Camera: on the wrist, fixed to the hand. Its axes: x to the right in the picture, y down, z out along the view.
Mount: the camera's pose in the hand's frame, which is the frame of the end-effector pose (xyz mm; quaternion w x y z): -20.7 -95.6 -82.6 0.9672 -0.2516 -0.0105 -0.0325
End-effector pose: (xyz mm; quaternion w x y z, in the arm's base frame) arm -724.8 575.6 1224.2 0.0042 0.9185 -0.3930 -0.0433
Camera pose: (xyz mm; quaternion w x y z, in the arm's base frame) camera -663.2 654.4 1304.1 0.2296 0.8997 -0.3394 -0.1505
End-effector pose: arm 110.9 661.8 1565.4 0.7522 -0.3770 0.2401 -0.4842
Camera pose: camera -10.0 629.4 1592.2 0.6195 -0.5668 0.3339 -0.4284
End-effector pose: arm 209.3 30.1 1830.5 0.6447 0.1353 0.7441 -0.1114
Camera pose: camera 102.3 -32.7 1862.0 0.6618 -0.0567 0.7454 0.0571
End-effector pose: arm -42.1 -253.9 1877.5 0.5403 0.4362 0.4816 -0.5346
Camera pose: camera -141.2 -173.7 1889.2 0.6200 0.2647 0.6089 -0.4181
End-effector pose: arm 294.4 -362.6 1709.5 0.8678 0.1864 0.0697 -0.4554
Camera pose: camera 208.5 -364.1 1614.6 0.8722 -0.0451 0.1789 -0.4531
